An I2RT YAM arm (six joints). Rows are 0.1 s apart.
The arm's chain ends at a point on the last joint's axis. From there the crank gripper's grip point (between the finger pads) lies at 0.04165 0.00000 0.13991 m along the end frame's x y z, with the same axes.
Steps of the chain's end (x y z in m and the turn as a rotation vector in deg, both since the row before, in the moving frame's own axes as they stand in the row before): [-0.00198, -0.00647, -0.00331, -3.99, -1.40, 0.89]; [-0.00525, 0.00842, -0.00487, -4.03, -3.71, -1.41]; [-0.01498, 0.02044, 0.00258, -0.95, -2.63, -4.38]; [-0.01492, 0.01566, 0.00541, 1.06, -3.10, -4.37]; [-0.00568, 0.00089, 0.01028, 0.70, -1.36, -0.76]
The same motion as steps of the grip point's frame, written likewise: [-0.00549, 0.00392, -0.00270, -3.99, -1.40, 0.89]; [-0.01427, 0.01743, -0.00278, -4.03, -3.71, -1.41]; [-0.02147, 0.01984, 0.00435, -0.95, -2.63, -4.38]; [-0.02276, 0.01017, 0.00740, 1.06, -3.10, -4.37]; [-0.00903, -0.00136, 0.01122, 0.70, -1.36, -0.76]
